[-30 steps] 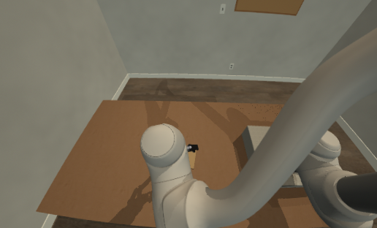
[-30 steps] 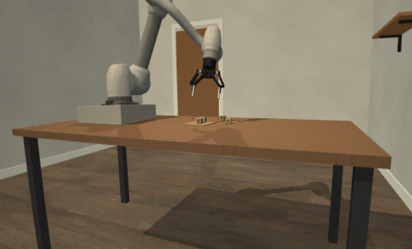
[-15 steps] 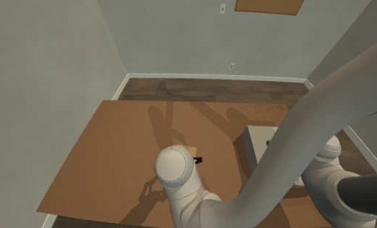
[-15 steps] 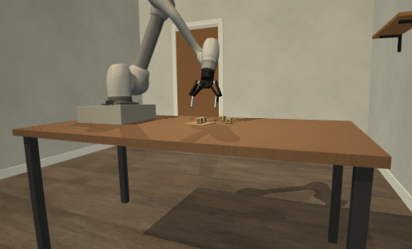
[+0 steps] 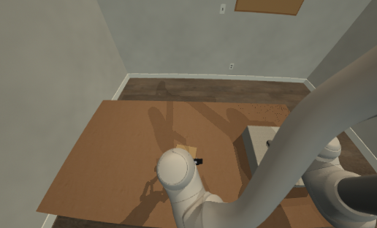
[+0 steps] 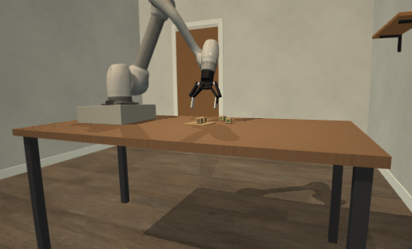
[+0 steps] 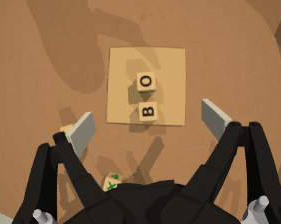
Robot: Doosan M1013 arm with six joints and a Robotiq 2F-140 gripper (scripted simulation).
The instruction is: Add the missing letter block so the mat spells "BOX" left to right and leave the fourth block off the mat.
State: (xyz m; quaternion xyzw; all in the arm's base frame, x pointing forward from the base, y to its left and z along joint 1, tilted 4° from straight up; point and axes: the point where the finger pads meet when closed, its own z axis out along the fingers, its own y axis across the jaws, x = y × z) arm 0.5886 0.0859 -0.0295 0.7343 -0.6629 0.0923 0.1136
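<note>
The mat lies 5 cm to the right of my hand and 9 cm below it.
</note>
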